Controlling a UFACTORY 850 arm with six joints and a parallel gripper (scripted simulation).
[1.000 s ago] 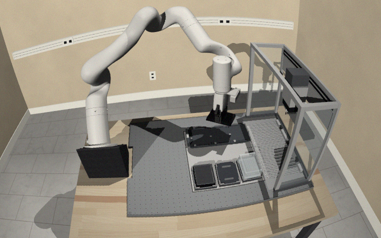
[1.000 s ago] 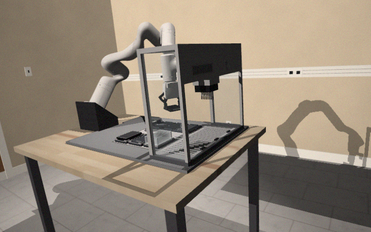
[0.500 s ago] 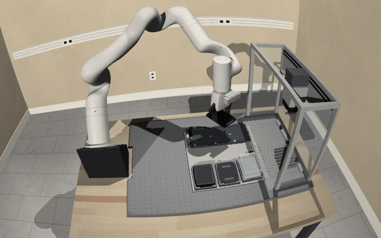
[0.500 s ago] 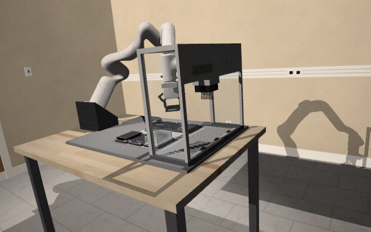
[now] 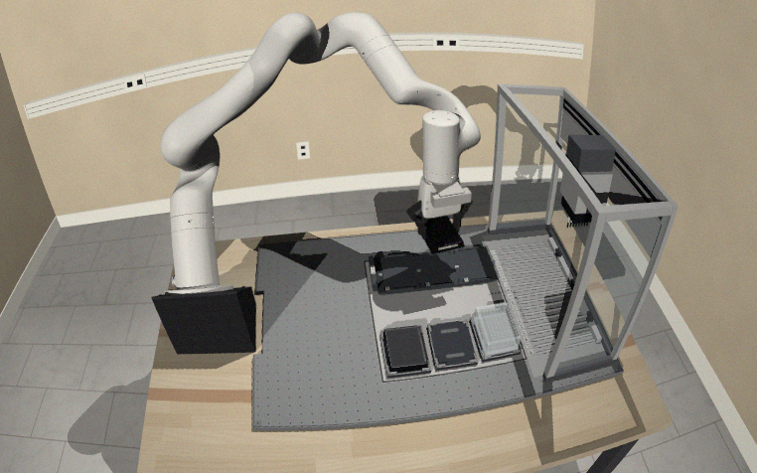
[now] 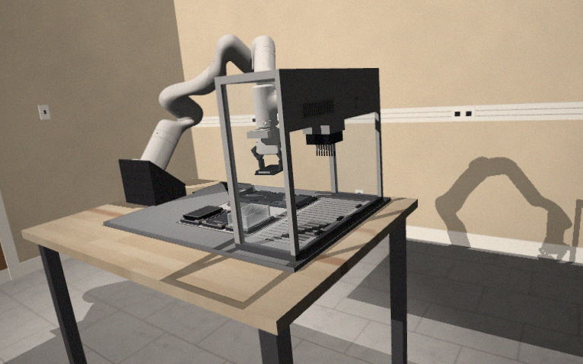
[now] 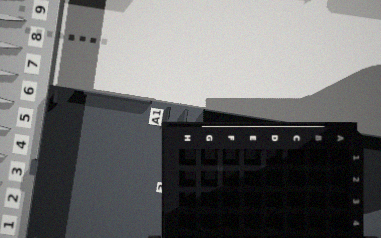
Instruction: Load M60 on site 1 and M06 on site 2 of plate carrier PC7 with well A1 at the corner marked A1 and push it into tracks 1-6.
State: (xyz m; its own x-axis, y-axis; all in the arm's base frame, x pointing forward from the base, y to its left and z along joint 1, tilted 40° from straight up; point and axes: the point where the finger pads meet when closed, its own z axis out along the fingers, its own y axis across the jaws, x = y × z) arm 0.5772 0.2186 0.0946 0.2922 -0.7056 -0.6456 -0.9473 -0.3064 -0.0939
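The plate carrier PC7 lies 12 cm below my hand and 1 cm behind it. Round my hand: nest S1: 28 cm to the right, 13 cm below, 8 cm behind; clear deep-well block M09: 24 cm to the right, 13 cm ahead, 11 cm below; nest S2: 26 cm to the right, 13 cm below, 3 cm ahead.
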